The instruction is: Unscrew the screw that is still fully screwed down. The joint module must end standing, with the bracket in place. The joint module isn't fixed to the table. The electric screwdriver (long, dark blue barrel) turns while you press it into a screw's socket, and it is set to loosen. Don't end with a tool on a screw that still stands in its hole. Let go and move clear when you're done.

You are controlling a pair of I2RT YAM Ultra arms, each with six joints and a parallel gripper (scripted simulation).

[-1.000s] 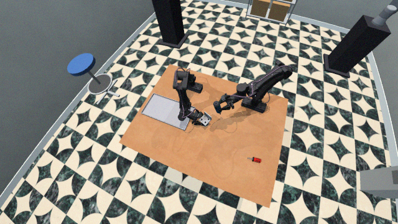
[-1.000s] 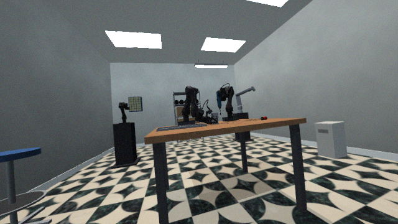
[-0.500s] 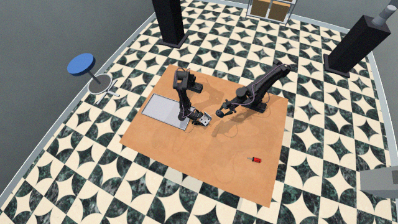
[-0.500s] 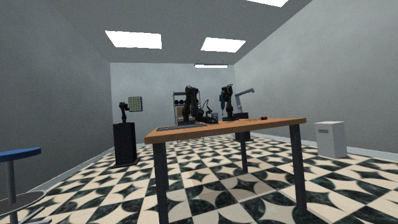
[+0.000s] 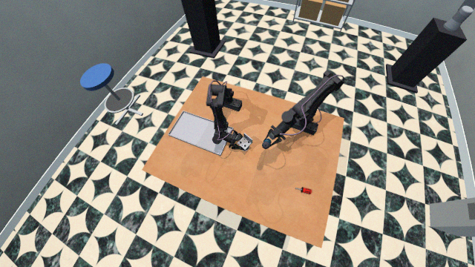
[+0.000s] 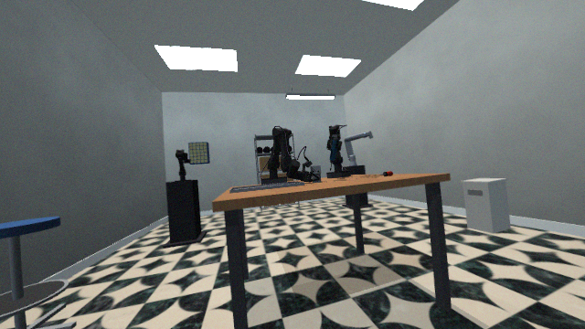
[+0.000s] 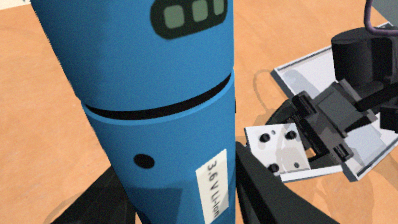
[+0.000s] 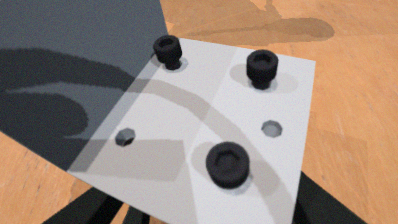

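Now: the round joint module right at my right hand. Round my right hand: grey mat (33 cm to the right, 2 cm below, 1 cm ahead); grey bracket (5 cm above); screw (5 cm above, 2 cm to the right, 1 cm ahead).
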